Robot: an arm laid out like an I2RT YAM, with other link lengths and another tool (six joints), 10 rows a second.
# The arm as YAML. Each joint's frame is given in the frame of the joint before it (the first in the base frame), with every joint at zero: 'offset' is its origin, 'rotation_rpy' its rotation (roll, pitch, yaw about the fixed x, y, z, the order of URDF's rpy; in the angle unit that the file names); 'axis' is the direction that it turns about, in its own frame. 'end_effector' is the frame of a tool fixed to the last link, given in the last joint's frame.
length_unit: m
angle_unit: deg
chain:
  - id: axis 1
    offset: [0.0, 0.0, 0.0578]
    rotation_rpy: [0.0, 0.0, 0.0]
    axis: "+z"
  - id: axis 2
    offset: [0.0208, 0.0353, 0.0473]
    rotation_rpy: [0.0, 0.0, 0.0]
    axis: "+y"
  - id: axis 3
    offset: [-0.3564, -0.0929, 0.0]
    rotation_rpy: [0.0, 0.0, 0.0]
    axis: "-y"
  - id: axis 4
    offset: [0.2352, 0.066, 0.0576]
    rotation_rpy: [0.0, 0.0, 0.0]
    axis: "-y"
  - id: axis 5
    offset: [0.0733, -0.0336, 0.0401]
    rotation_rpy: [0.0, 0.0, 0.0]
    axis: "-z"
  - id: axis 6
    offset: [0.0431, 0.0, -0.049]
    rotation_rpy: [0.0, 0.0, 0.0]
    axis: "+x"
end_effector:
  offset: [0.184, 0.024, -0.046]
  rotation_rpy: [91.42, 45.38, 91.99]
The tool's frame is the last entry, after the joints.
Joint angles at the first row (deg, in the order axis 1, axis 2, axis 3, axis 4, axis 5, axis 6):
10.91, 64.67, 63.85, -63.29, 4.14, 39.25
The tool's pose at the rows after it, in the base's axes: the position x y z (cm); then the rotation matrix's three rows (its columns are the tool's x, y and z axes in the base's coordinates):
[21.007 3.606 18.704], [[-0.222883 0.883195 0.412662], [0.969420 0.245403 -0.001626], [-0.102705 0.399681 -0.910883]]
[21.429 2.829 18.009], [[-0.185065 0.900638 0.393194], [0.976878 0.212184 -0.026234], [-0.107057 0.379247 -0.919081]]
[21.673 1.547 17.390], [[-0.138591 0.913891 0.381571], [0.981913 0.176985 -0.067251], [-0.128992 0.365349 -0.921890]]
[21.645 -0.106 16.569], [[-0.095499 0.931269 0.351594], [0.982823 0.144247 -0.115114], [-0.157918 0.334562 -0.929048]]
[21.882 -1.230 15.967], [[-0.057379 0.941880 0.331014], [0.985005 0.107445 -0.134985], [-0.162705 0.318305 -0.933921]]
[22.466 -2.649 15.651], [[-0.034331 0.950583 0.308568], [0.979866 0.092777 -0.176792], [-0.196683 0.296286 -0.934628]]
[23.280 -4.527 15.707], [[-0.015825 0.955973 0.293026], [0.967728 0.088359 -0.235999], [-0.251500 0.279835 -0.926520]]
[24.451 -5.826 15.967], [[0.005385 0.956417 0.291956], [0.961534 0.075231 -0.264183], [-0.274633 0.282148 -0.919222]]
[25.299 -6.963 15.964], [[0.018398 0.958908 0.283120], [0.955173 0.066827 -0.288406], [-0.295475 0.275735 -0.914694]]
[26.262 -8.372 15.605], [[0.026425 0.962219 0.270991], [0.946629 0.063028 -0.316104], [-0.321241 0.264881 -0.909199]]
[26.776 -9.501 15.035], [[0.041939 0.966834 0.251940], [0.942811 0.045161 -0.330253], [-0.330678 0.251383 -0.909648]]
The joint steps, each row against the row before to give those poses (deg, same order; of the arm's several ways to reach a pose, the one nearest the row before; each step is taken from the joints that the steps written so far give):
-1.52, 1.52, -0.74, 0.58, 1.20, 0.49
-1.65, 1.35, -0.58, 0.63, 0.58, 0.53
-1.79, 0.63, -0.80, 0.64, 1.58, 0.42
-2.48, 1.16, -0.71, 0.19, 1.72, -0.39
-2.77, 1.20, -0.52, 0.84, 0.16, -0.48
-1.60, 1.99, 0.69, 0.32, 1.91, -0.73
-1.46, 2.02, 1.40, 0.31, 3.02, -1.26
-1.78, 1.89, 1.63, 0.86, 1.10, -1.03
-1.38, 1.79, 1.15, 0.71, 1.03, -0.93
-1.64, 2.20, 0.68, 1.59, 1.18, -1.51
-1.75, 1.86, 0.20, 1.21, 0.44, -0.76

